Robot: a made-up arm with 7 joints.
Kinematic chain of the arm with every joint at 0, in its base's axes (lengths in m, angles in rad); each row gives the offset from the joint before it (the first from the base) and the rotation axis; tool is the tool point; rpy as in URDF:
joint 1: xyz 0 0 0.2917 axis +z
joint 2: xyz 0 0 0 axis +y
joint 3: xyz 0 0 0.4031 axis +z
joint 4: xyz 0.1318 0 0 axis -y
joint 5: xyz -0.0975 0 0.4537 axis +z
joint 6: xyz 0 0 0 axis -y
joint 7: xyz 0.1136 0 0 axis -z
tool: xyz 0 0 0 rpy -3.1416 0 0
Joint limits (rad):
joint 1: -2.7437..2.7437
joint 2: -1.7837..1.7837
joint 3: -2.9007..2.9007
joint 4: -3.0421..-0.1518
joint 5: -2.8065..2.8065
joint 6: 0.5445..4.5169
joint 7: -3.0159..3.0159
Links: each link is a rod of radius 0.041 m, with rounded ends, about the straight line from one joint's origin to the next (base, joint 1, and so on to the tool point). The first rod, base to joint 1, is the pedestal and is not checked.
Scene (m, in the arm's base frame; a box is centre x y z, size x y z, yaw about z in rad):
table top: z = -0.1
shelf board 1: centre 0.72 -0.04 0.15 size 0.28 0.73 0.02 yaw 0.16
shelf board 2: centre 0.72 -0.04 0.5 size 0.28 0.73 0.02 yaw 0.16
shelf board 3: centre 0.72 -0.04 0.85 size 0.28 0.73 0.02 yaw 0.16
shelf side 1: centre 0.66 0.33 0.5 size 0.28 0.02 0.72 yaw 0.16
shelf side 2: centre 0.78 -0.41 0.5 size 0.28 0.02 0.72 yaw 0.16
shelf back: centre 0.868 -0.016 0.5 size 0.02 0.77 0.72 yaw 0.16
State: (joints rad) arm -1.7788 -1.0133 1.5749 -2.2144 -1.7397 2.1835 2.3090
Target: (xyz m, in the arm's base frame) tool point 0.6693 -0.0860 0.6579
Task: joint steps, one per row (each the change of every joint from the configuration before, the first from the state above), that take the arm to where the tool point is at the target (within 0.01 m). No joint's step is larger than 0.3 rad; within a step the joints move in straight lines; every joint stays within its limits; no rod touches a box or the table.
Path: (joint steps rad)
1: 0.1942 -0.0642 -0.1582 -0.2744 -0.0641 0.0661 0.0000
2: 0.1941 -0.0643 -0.1581 -0.2744 -0.0641 0.0661 0.0000
3: -0.1391 -0.0009 -0.2313 0.2114 0.0408 -0.0806 0.0000
4: -0.1390 -0.0010 -0.2313 0.2115 0.0408 -0.0806 0.0000
5: -0.1137 0.1364 0.2036 0.2447 0.0430 -0.0319 0.0000
6: -0.1137 0.1364 0.2036 0.2447 0.0430 -0.0319 0.0000

